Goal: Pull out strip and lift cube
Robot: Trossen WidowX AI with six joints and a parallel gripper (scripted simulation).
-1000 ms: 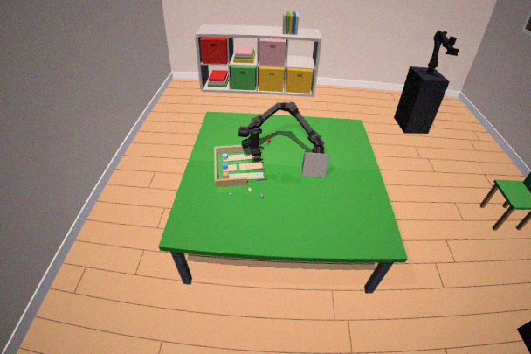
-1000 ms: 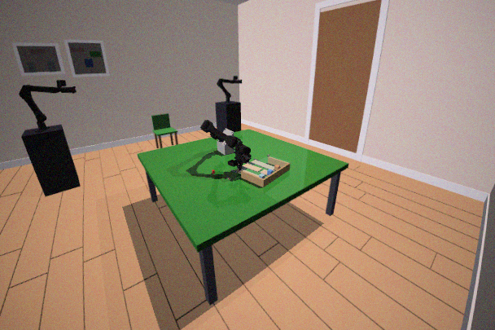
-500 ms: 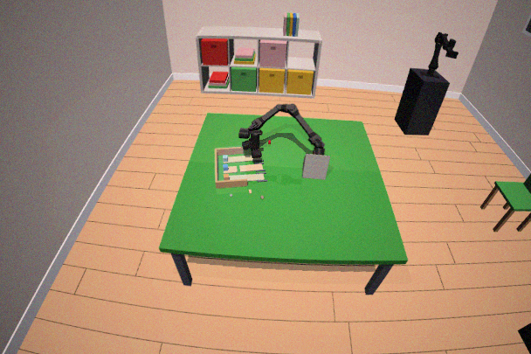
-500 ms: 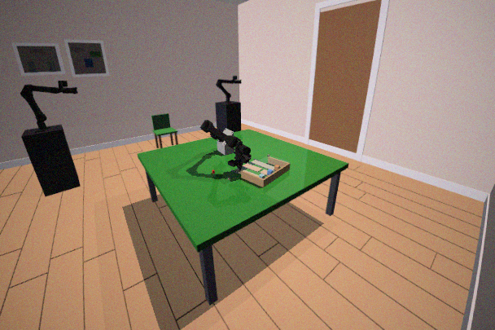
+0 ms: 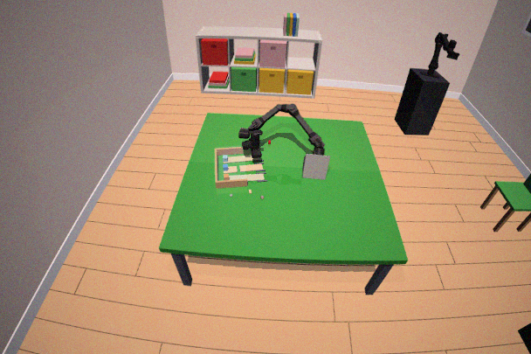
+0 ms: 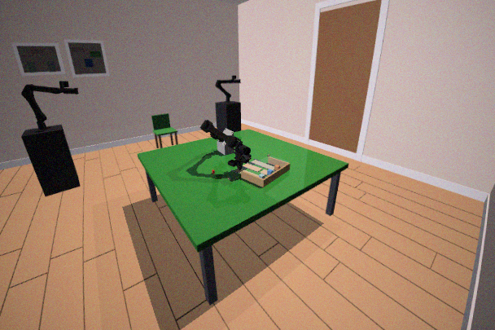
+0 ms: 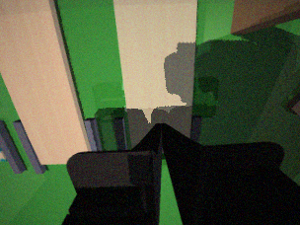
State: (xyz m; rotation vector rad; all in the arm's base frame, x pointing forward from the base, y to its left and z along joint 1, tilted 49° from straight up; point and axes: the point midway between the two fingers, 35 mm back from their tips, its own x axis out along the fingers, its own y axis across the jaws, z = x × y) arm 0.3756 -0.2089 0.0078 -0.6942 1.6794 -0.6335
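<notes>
Now: the labelled cube 20 cm ahead of my gripper tip, 3 cm to the left of it and 2 cm above it. Also, from my gripper tip: red piece: 11 cm behind, 16 cm to the right, 1 cm above.
</notes>
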